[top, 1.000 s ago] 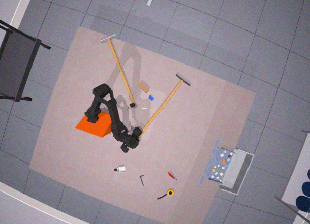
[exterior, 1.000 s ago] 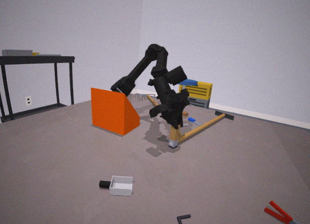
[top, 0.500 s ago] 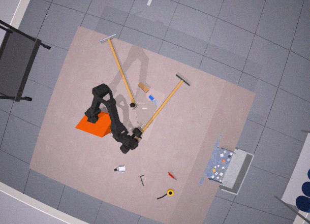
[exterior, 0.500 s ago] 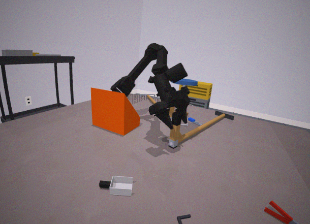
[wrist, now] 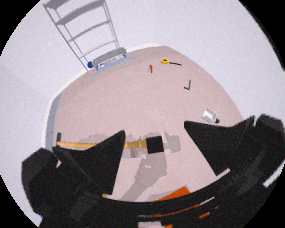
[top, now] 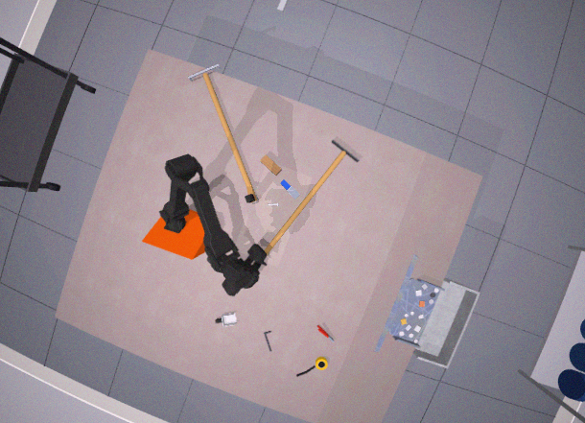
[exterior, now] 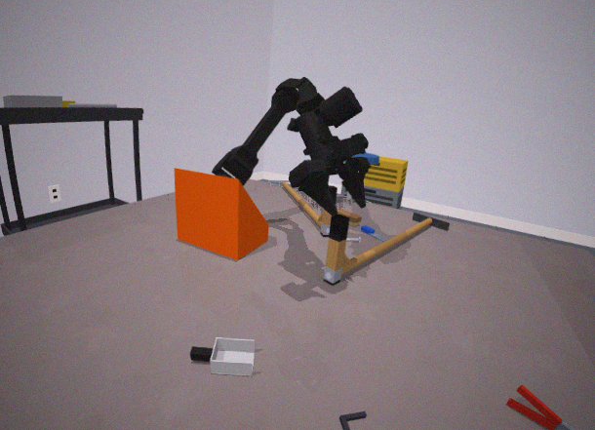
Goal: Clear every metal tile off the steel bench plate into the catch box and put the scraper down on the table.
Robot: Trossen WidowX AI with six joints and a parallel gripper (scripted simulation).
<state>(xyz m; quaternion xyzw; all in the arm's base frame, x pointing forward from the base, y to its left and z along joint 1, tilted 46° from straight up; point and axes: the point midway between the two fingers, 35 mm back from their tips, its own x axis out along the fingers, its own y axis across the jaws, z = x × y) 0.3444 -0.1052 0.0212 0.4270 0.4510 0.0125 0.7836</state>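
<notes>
My gripper tip is now 8 cm short of the long scraper, 27 cm to the right of it and 10 cm above it. The rest, counted from my gripper tip: wooden block 9 cm behind, 40 cm to the left, 15 cm below; then blue tool 1 cm ahead, 33 cm to the left, 16 cm below; then hex key 11 cm ahead, 30 cm to the right, 16 cm below.
</notes>
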